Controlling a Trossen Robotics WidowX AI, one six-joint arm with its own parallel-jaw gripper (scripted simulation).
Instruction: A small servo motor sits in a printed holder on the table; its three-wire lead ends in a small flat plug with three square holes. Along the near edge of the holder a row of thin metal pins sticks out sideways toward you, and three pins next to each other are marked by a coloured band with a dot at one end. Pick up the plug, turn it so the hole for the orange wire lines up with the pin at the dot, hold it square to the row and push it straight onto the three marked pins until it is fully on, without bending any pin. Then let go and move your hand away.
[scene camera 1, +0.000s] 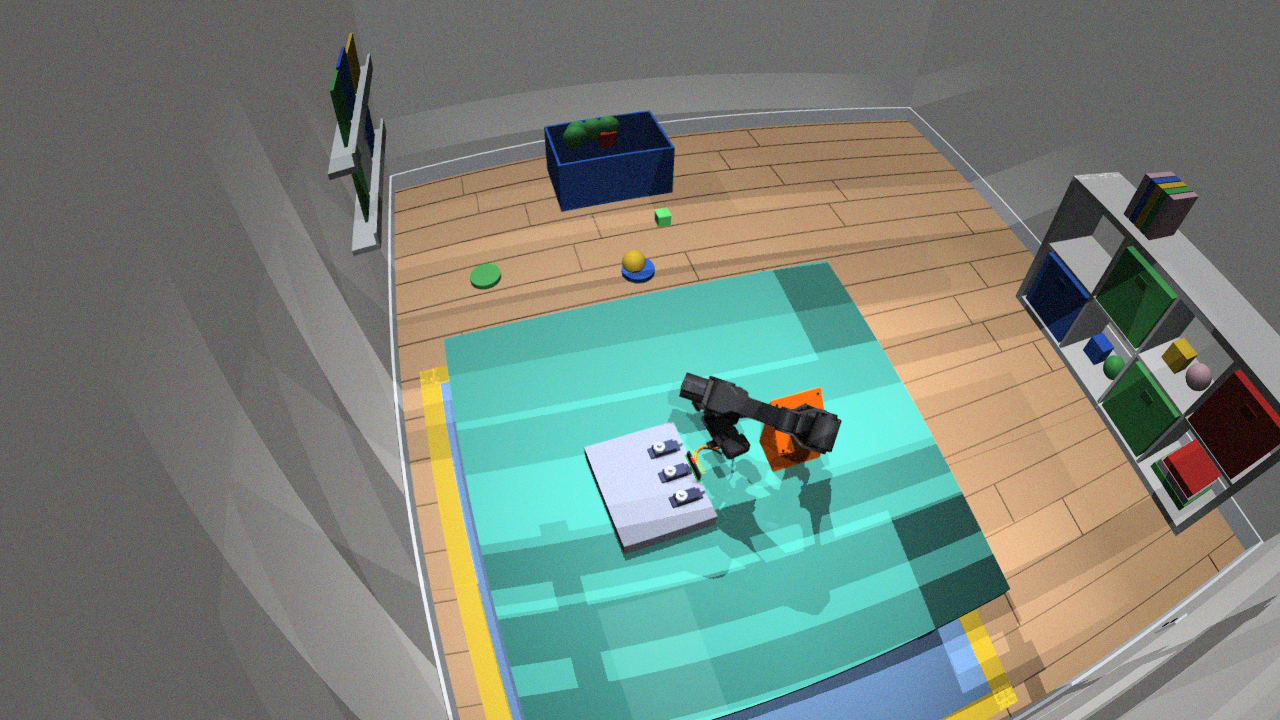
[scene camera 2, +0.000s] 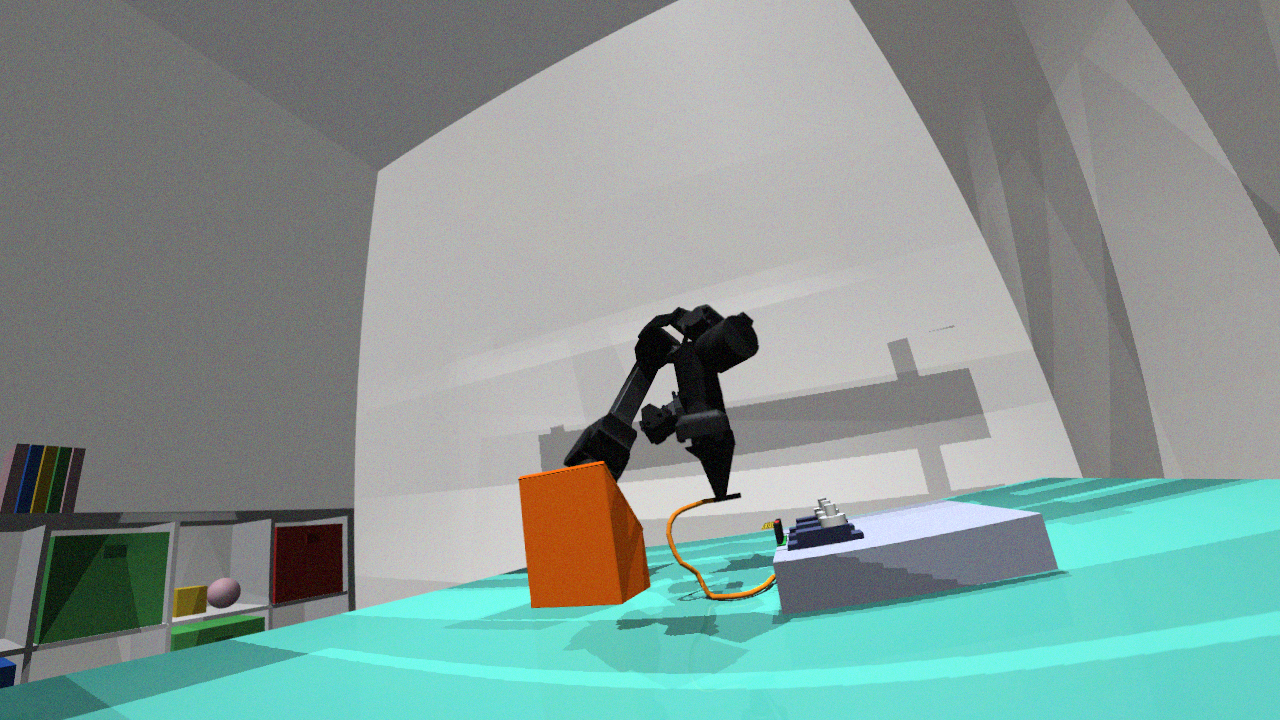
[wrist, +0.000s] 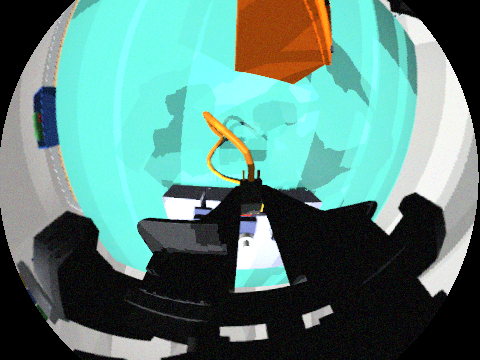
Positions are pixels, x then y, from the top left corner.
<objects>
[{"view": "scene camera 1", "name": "my gripper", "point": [716, 442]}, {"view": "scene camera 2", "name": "my gripper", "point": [721, 498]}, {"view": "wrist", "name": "my gripper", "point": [250, 190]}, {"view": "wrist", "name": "grey printed holder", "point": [263, 254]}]
</objects>
